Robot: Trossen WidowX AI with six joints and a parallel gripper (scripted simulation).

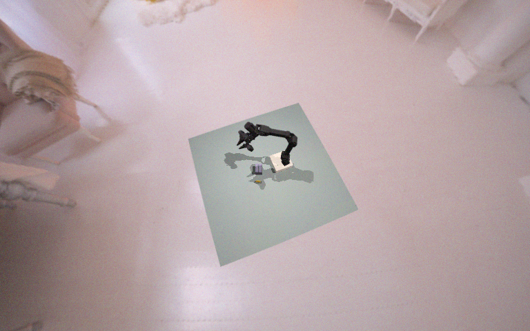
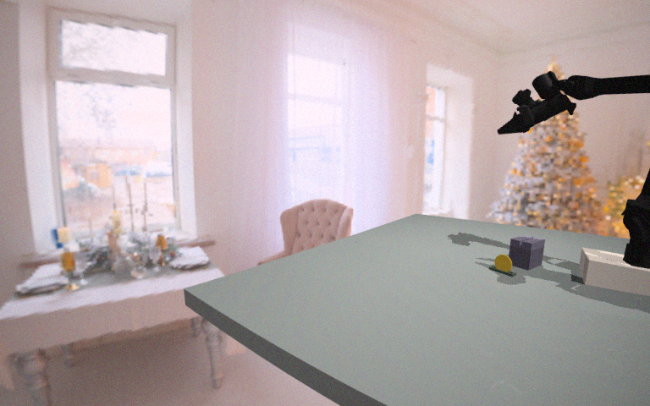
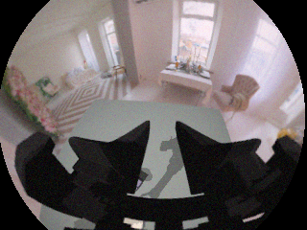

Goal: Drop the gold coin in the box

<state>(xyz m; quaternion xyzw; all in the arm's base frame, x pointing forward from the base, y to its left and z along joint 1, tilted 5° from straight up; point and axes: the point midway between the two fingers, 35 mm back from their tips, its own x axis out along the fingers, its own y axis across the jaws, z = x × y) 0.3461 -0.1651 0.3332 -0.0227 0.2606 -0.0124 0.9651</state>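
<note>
Right now the gold coin is 4 cm behind my gripper tip, 22 cm to the left of it and 36 cm below it.
</note>
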